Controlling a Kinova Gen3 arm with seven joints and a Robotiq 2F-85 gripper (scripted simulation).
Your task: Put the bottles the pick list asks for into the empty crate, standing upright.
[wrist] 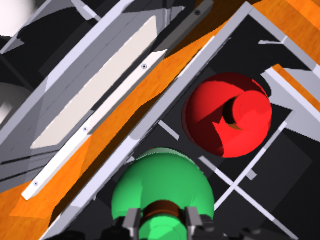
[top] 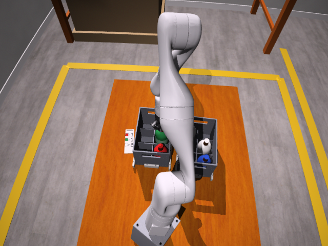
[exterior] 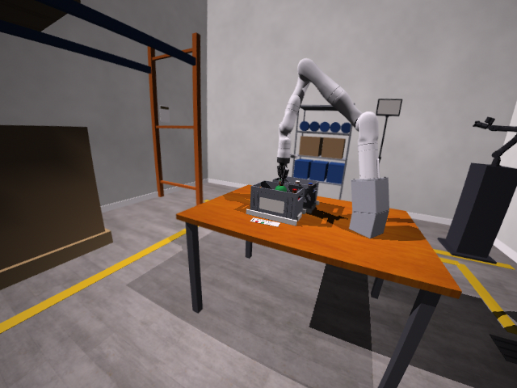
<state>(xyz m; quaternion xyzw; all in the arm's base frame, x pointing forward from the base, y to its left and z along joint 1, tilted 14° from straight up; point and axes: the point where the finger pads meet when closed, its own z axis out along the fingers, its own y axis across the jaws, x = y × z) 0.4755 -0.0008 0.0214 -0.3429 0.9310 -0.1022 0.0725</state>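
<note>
The green bottle is 7 cm below my hand. From my hand the other things lie so: pick list 2 cm ahead, 19 cm to the left, 20 cm below; blue bottle 14 cm behind, 23 cm to the right, 11 cm below; red bottle 9 cm behind, 11 cm below.
</note>
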